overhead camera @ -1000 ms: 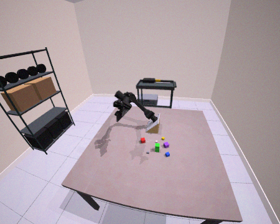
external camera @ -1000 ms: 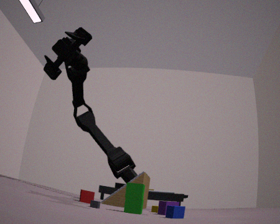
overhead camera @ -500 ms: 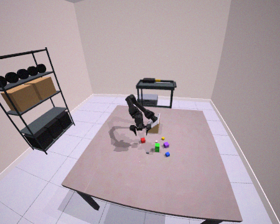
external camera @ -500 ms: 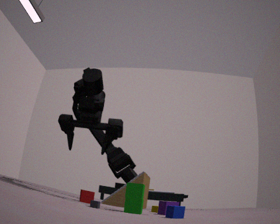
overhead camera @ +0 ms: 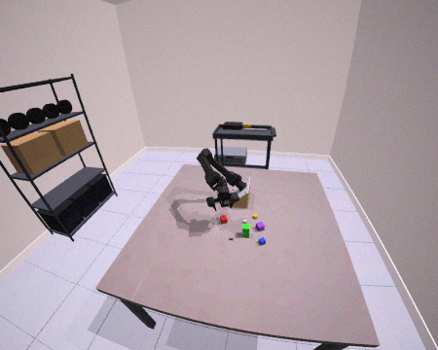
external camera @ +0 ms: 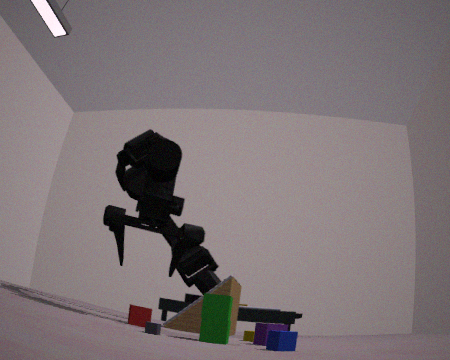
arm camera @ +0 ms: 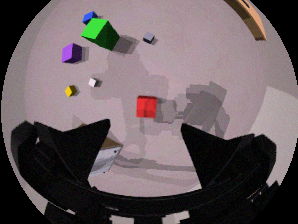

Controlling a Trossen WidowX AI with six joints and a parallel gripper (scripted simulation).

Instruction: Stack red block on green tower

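My gripper tip is 90 mm above the red block. From my gripper tip the other things lie so: purple block: 60 mm ahead, 230 mm to the left, 90 mm below; small yellow block: 40 mm behind, 200 mm to the left, 100 mm below; small grey block: 140 mm ahead, 50 mm to the left, 100 mm below.
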